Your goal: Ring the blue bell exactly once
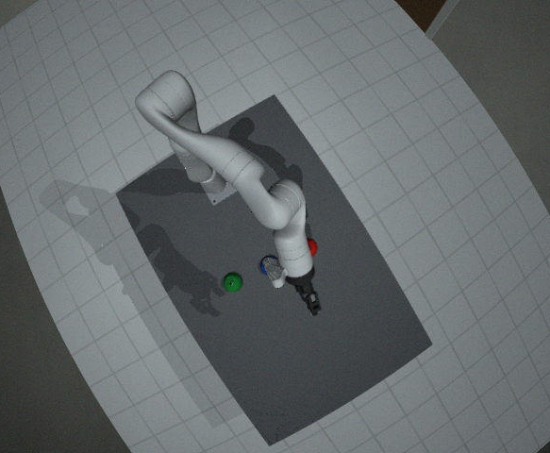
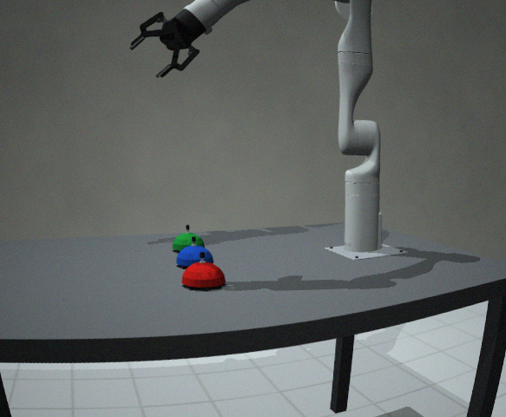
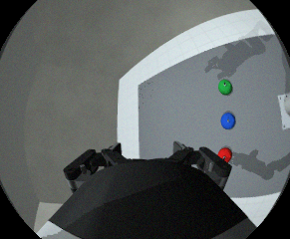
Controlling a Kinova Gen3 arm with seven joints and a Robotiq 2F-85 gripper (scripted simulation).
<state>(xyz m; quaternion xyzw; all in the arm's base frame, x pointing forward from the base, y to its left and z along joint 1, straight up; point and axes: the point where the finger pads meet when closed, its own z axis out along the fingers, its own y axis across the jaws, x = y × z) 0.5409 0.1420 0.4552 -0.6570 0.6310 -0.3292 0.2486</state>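
Now: hand 420 mm above the blue bell, 110 mm past it and 70 mm to the left of it. Also, from my hand: red bell 420 mm below, 110 mm to the left, 110 mm behind; green bell 420 mm below, 250 mm to the right, 110 mm behind.
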